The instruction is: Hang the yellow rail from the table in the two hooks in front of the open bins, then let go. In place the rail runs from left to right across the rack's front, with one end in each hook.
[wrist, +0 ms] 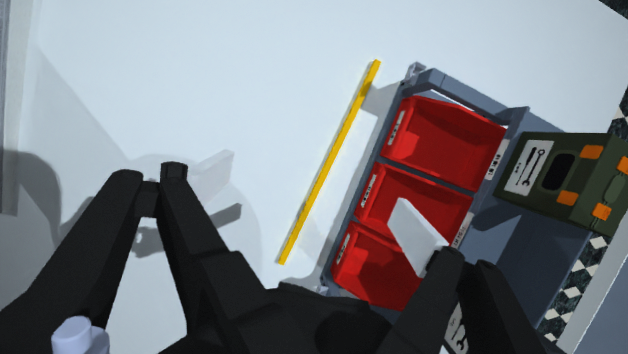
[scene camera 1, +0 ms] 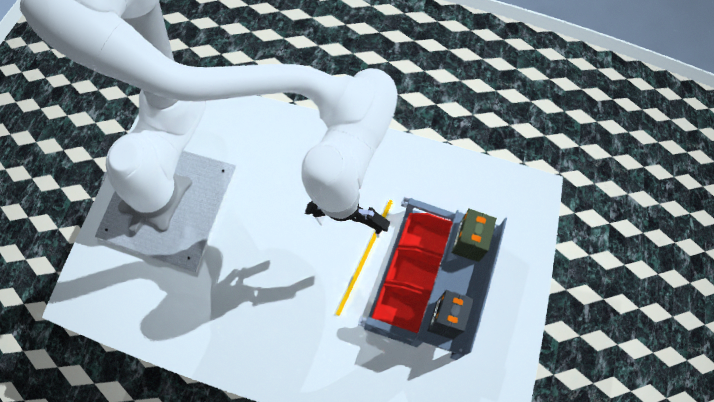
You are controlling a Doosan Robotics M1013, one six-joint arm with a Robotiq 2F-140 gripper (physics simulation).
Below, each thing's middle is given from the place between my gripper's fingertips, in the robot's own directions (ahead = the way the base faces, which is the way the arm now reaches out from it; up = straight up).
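I see that my gripper is 19 cm above the yellow rail (wrist: 376, 63), and that it is 1 cm to the right of the rail and 5 cm short of it.
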